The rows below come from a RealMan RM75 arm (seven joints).
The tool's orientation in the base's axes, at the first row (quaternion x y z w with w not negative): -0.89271, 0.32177, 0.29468, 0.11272
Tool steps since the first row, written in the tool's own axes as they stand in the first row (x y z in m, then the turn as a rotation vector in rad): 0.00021, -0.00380, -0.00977, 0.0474, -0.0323, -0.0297; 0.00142, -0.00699, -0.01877, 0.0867, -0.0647, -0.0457; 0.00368, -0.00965, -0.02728, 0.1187, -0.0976, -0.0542; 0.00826, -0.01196, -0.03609, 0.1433, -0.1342, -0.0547; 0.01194, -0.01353, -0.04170, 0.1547, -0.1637, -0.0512; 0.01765, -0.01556, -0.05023, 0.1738, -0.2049, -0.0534
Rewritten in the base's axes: 0.00700, -0.00101, 0.00774, 0.0635, -0.0109, -0.0042; 0.01387, -0.00269, 0.01426, 0.1159, -0.0123, -0.0146; 0.02084, -0.00513, 0.01976, 0.1606, -0.0066, -0.0265; 0.02915, -0.00912, 0.02410, 0.1996, 0.0088, -0.0404; 0.03498, -0.01198, 0.02641, 0.2239, 0.0270, -0.0497; 0.04369, -0.01666, 0.02984, 0.2632, 0.0481, -0.0589
